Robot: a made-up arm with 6 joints. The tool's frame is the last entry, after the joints.
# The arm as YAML. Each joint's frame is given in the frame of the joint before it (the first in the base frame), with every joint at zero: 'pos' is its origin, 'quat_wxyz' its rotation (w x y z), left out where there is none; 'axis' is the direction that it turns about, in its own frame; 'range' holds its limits. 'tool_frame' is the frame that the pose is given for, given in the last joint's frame.
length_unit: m
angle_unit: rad
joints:
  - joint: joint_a
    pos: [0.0, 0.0, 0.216]
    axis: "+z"
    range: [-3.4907, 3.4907]
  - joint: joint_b
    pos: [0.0, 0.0, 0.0]
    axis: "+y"
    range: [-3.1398, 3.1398]
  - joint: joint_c
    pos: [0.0, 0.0, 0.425]
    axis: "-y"
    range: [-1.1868, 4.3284]
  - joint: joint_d
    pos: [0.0, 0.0, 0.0]
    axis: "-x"
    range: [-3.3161, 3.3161]
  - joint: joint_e
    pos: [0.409, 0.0, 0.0]
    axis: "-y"
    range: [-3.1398, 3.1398]
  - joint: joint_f
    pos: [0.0, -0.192, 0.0]
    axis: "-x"
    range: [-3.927, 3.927]
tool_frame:
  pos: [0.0, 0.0, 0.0]
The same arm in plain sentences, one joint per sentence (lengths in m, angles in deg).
The arm has six revolute joints in a row. What follows holds with every joint at zero, and every direction is one of the base frame's. Joint 1 is mounted 0.216 m along +z from the base frame's origin and rotates about +z, from -200 to 200 deg. Joint 2 is mounted at the same point as joint 1 and rotates about +y, from -179.9 to 179.9 deg. Joint 3 is mounted 0.425 m along +z from joint 2 and rotates about -y, from -68 to 248 deg. Joint 4 is mounted at the same point as joint 3 and rotates about -x, from -190 to 190 deg. Joint 5 is mounted 0.409 m along +x from joint 4 and rotates about -y, from -179.9 to 179.9 deg. Joint 6 is mounted 0.192 m along -y from joint 5 and rotates about -x, from -225 to 225 deg. The tool frame, which is the frame that the pose is given for, is mounted at the same point as joint 6; its axes are parallel to the base frame's.
